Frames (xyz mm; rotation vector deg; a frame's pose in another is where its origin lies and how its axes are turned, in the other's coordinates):
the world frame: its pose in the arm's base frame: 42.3 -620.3 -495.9 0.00 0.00 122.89
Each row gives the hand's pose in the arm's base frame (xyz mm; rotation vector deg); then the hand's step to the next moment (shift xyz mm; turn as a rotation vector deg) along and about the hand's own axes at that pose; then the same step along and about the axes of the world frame.
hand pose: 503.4 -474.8 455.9 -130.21 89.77 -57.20
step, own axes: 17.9 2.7 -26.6 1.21 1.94 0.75
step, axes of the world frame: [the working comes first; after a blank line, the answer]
step, axes of the arm's base frame: -15.1 -11.7 25.9 -0.73 -2.03 -1.07

-1.6 19.0 25.9 -1.31 1.71 -1.07
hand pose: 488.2 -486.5 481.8 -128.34 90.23 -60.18
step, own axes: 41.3 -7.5 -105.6 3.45 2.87 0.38
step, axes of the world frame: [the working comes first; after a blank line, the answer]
step, axes of the arm's base frame: -56.1 -10.1 98.3 -1.26 -4.31 -0.34

22.0 52.6 98.3 -2.93 3.40 -0.34
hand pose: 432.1 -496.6 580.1 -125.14 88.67 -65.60
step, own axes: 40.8 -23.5 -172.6 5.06 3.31 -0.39
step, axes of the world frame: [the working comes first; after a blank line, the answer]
step, axes of the arm's base frame: -99.5 15.7 147.9 -1.89 -5.72 0.66

67.2 75.0 147.9 -3.78 4.69 0.66
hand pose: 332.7 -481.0 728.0 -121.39 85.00 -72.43
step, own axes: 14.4 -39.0 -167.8 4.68 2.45 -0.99
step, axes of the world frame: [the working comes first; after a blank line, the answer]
step, axes of the arm's base frame: -103.0 47.5 130.5 -1.85 -4.86 1.37

95.8 60.7 130.5 -3.08 4.19 1.37
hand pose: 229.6 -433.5 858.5 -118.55 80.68 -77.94
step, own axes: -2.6 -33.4 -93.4 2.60 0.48 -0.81
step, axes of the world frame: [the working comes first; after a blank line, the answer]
step, axes of the arm's base frame: -58.1 41.7 68.8 -0.74 -2.21 1.49

66.6 26.1 68.8 -1.45 1.82 1.49
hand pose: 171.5 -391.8 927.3 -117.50 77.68 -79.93
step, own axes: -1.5 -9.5 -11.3 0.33 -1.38 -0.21
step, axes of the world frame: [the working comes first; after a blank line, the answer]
step, axes of the arm's base frame: -4.7 8.7 11.1 0.57 0.47 1.23

9.8 -0.8 11.1 0.08 -0.74 1.23
